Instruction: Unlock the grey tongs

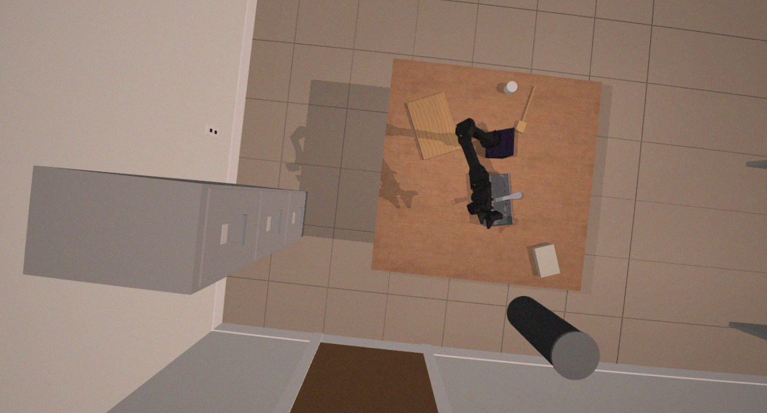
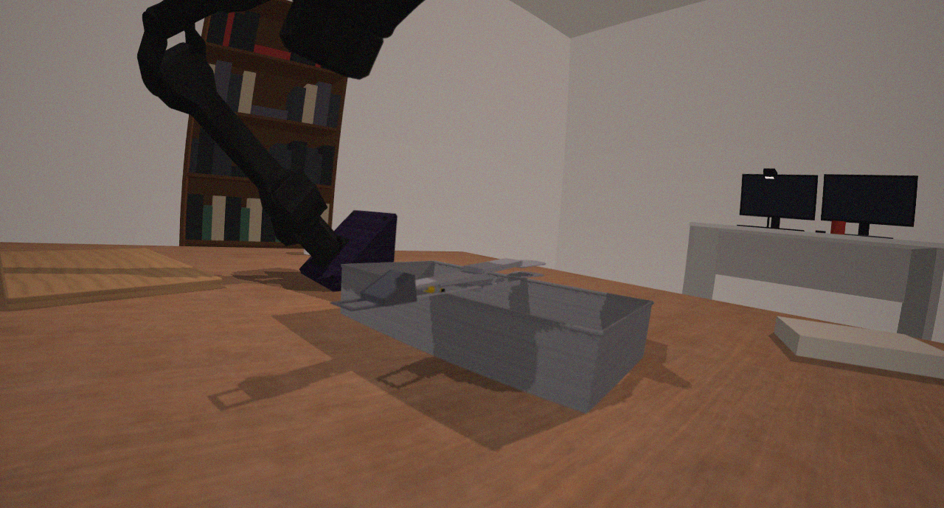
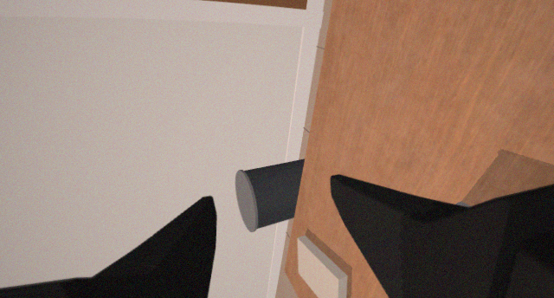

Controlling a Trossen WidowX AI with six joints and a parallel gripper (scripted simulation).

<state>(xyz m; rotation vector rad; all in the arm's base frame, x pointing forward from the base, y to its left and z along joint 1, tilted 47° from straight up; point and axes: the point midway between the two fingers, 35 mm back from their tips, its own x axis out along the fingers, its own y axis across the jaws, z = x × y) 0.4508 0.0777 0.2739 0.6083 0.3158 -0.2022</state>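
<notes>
My gripper tip is 130 mm past the grey roasting tin, 170 mm to the right of it and 250 mm above it. Round my gripper tip: white cup 820 mm behind, 240 mm to the left, 260 mm below; wooden board 570 mm behind, 220 mm to the right, 270 mm below.
</notes>
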